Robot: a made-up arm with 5 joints.
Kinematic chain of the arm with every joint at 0, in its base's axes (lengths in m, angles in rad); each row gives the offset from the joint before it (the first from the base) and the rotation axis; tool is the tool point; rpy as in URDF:
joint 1: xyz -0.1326 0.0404 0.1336 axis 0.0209 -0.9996 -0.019
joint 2: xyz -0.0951 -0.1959 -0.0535 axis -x
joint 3: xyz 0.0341 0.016 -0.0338 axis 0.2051 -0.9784 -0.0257
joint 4: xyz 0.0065 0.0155 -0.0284 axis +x
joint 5: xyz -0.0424 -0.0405 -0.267 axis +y
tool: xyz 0.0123 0.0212 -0.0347 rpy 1.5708 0 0
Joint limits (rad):
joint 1: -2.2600..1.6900
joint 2: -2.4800..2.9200
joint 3: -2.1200..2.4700
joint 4: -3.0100..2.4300
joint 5: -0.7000..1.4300
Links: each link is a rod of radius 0.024 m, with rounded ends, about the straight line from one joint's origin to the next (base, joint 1, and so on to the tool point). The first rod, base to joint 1, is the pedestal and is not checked.
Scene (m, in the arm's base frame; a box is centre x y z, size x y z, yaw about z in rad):
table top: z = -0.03
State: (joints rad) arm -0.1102 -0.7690 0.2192 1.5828 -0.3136
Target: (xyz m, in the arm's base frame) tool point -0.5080 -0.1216 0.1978
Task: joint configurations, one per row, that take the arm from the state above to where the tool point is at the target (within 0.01 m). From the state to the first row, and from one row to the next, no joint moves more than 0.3 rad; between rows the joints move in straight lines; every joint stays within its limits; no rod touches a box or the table.
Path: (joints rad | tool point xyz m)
1: -0.0619 -0.9520 -0.0535 1.4472 -0.2427 | -0.2054 0.1305 0.2785
2: -0.0136 -1.1351 -0.3262 1.3117 -0.1717 | -0.2528 0.1232 0.2903
3: 0.0346 -1.3181 -0.5990 1.1761 -0.1008 | -0.3193 0.0965 0.2981
4: 0.0829 -1.5012 -0.8717 1.0405 -0.0298 | -0.3942 0.0446 0.2917
5: 0.1312 -1.6842 -1.1444 0.9050 0.0411 | -0.4626 -0.0313 0.2604
6: 0.1795 -1.8673 -1.4171 0.7694 0.1121 | -0.5080 -0.1216 0.1978

